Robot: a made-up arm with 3 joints.
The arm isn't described. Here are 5 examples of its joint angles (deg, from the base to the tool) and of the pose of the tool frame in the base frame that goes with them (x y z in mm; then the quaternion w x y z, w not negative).
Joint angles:
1: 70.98 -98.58 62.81
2: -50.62 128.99 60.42
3: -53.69 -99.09 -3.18
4: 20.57 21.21 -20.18
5: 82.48 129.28 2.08
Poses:
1: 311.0 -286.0 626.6 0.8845 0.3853 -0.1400 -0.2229
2: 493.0 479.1 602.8 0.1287 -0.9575 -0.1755 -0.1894
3: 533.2 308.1 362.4 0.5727 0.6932 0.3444 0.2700
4: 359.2 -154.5 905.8 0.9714 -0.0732 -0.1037 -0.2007
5: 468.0 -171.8 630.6 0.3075 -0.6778 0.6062 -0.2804
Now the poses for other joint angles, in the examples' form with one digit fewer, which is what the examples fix.
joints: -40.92 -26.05 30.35
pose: 598 315 689 0.886 -0.023 0.144 0.439
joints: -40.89 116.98 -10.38
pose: 234 563 732 0.529 -0.746 -0.330 0.235
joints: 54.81 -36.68 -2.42
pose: 109 -315 646 0.834 0.288 -0.161 -0.443
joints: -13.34 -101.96 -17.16
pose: 498 47 296 0.544 0.836 0.069 -0.033
